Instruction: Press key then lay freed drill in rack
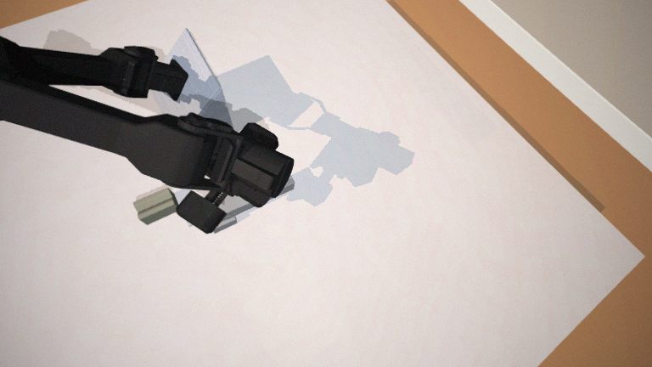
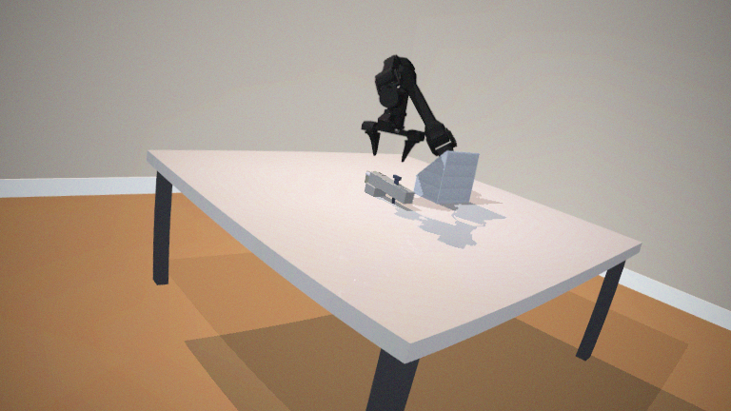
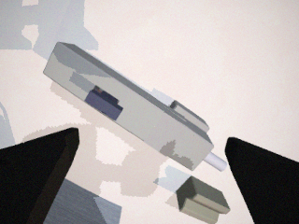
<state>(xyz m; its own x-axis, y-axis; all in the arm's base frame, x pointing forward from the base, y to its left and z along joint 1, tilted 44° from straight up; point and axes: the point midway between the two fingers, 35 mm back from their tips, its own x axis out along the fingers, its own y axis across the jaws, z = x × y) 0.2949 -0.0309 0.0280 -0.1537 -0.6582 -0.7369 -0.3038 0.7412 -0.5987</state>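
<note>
My gripper tip is 2 cm past the pale grey drill, 4 cm to the left of it and 8 cm above it. The rest, counted from my gripper tip: grey block: 1 cm behind, 1 cm to the left, 9 cm below; dark blue key: 1 cm behind, 4 cm to the left, 7 cm below; olive-grey rack: 12 cm behind, 13 cm to the right, 11 cm below.
</note>
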